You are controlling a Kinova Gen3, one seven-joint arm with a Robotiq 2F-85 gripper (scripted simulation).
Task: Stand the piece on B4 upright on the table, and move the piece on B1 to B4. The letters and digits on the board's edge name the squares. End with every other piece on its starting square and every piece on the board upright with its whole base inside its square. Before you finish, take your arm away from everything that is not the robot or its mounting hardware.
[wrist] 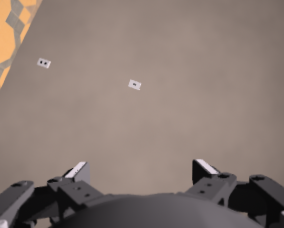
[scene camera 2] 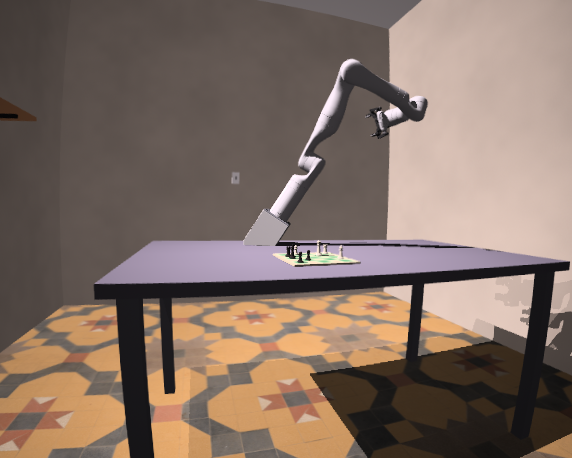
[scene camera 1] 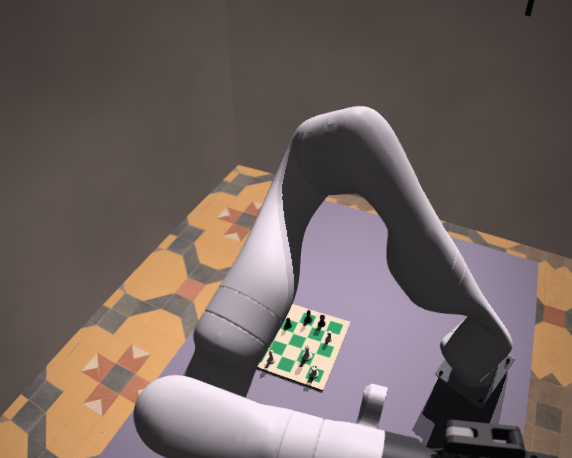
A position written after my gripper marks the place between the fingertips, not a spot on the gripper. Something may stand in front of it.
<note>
In view: my gripper [wrist: 141, 172] and a chessboard [scene camera 1: 288, 346].
The wrist view does not show the chessboard: it is out of frame.
</note>
